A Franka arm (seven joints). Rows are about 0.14 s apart.
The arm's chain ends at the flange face. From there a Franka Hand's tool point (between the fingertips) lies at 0.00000 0.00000 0.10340 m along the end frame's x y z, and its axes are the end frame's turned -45 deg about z.
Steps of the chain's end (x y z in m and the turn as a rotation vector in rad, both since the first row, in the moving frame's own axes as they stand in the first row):
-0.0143 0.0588 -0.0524 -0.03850 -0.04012 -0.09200
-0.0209 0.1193 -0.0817 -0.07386 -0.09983 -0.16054
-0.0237 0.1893 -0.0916 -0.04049 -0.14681 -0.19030
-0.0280 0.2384 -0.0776 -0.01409 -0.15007 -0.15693
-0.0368 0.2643 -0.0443 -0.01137 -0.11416 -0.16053
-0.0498 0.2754 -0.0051 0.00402 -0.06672 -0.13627
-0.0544 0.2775 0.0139 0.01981 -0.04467 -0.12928
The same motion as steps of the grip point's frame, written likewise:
-0.0574 0.0316 -0.0526 0.00115 -0.05559 -0.09200
-0.1119 0.0687 -0.0825 0.01836 -0.12282 -0.16054
-0.1649 0.1107 -0.0928 0.07518 -0.13244 -0.19030
-0.2011 0.1398 -0.0788 0.09615 -0.11608 -0.15693
-0.2226 0.1541 -0.0450 0.07268 -0.08876 -0.16053
-0.2349 0.1547 -0.0053 0.05002 -0.04434 -0.13627
-0.2368 0.1532 0.0138 0.04559 -0.01758 -0.12928

